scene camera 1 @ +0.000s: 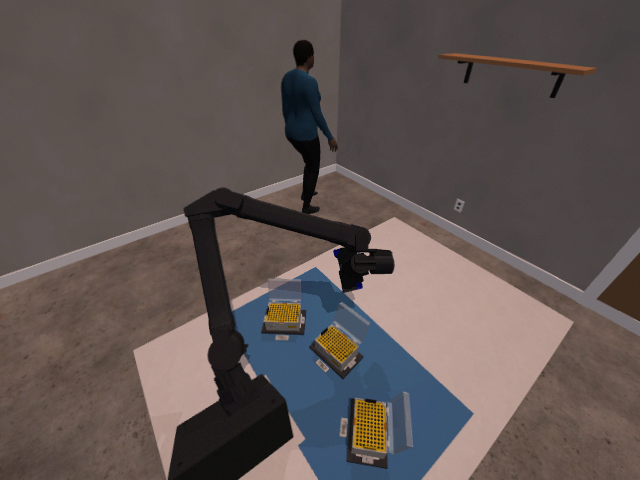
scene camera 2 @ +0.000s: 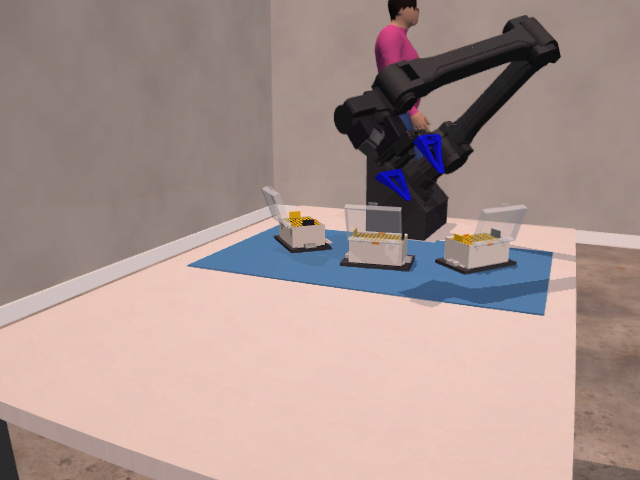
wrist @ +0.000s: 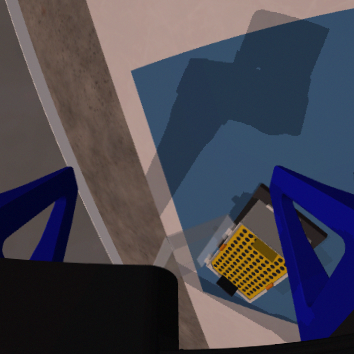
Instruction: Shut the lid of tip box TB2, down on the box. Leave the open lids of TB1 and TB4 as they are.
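Where they show: gripper, fingertip midpoint: (scene camera 1: 342, 271) (scene camera 2: 425, 187) (wrist: 173, 176); arm's base, origin of the base link: (scene camera 1: 240, 399) (scene camera 2: 413, 182).
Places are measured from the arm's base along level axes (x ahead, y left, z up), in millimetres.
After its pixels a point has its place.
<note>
Three tip boxes with yellow racks and clear lids stand on dark bases; their labels are too small to read, so I cannot tell which is TB2. The box at the back left in scene camera 1 (scene camera 1: 282, 316) @(x 251, y 199, z -83 mm) (scene camera 2: 478, 254) @(x 315, y 220, z -103 mm) (wrist: 245, 265) @(x 262, y 212, z -83 mm) has its lid (scene camera 1: 286, 290) @(x 314, y 260, z -43 mm) (scene camera 2: 505, 223) @(x 309, y 273, z -30 mm) open. The middle box (scene camera 1: 337, 347) (scene camera 2: 377, 252) @(x 371, y 5, z -105 mm) has its lid (scene camera 1: 352, 322) @(x 402, y 0, z -37 mm) (scene camera 2: 357, 219) @(x 412, y -29, z -24 mm) standing open. The box nearest scene camera 1 (scene camera 1: 369, 426) @(x 234, y -240, z -83 mm) (scene camera 2: 303, 235) @(x 294, y -208, z -103 mm) has its lid (scene camera 1: 400, 424) @(x 285, y -293, z -41 mm) (scene camera 2: 273, 202) @(x 317, y -277, z -20 mm) open and leaning outward. My gripper (scene camera 1: 348, 269) @(x 468, y 126, z 63 mm) (scene camera 2: 425, 185) @(x 468, y 126, z 63 mm) (wrist: 173, 176) @(x 468, y 126, z 63 mm) is open, above the boxes, holding nothing.
The boxes stand on a blue mat (scene camera 1: 413, 395) @(x 417, y -261, z -140 mm) (scene camera 2: 336, 283) @(x 507, y -42, z -140 mm) (wrist: 250, 160) @(x 386, y 207, z -140 mm) on a pale table (scene camera 1: 465, 315) @(x 818, y -213, z -143 mm) (scene camera 2: 258, 361) @(x 875, y -28, z -143 mm) (wrist: 112, 30) @(x 607, y 379, z -143 mm). The arm's black base (scene camera 1: 232, 434) @(x -47, y -101, z 109 mm) stands at the table's side. One person (scene camera 1: 302, 108) stands beyond the table, another (scene camera 2: 395, 46) behind the arm.
</note>
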